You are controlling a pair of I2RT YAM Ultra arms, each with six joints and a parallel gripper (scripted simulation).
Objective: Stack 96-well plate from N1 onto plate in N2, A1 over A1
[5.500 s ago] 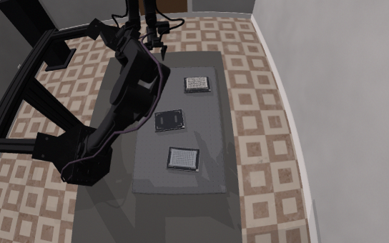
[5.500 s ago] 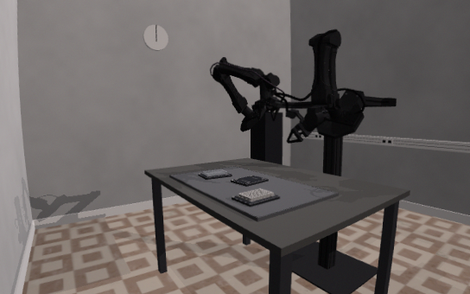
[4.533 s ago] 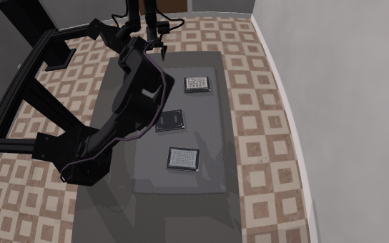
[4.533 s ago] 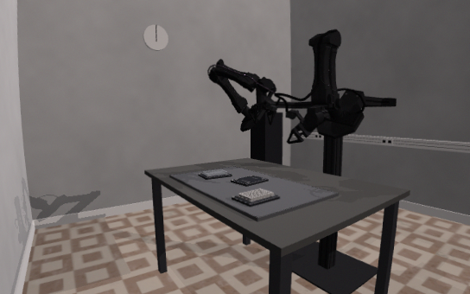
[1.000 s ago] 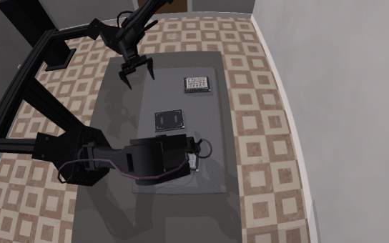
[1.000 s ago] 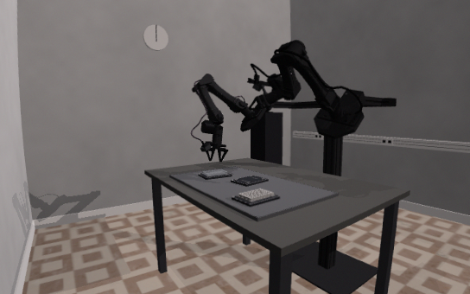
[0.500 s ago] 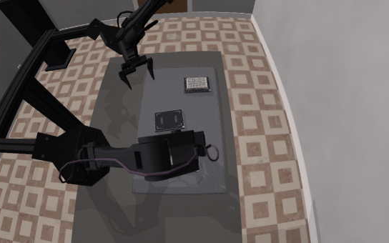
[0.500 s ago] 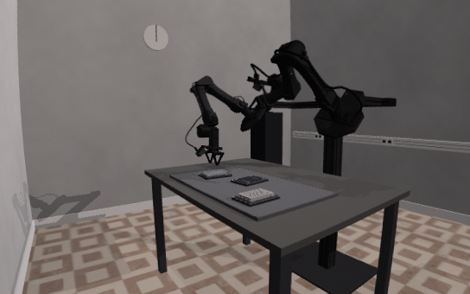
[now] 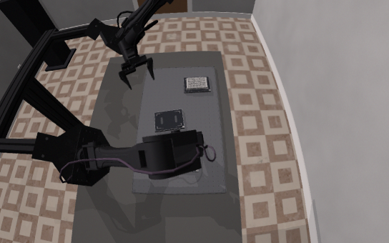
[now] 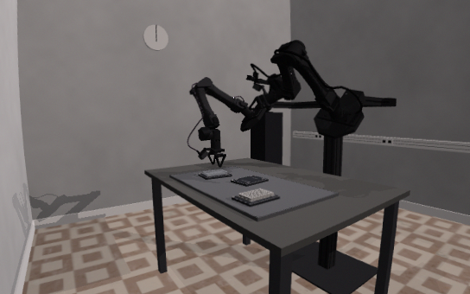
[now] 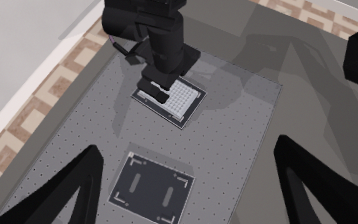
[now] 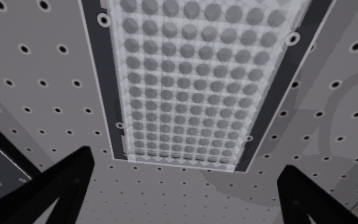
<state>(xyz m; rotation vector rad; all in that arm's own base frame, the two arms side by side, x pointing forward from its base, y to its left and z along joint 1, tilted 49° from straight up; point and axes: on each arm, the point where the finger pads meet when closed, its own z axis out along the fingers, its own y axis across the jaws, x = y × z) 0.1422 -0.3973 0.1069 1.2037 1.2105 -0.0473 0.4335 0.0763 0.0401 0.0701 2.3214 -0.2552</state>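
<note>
The clear 96-well plate is 50 mm below my right hand and 10 mm ahead of it. Round my right hand: black plate nest: 220 mm to the left, 70 mm behind, 60 mm below.
</note>
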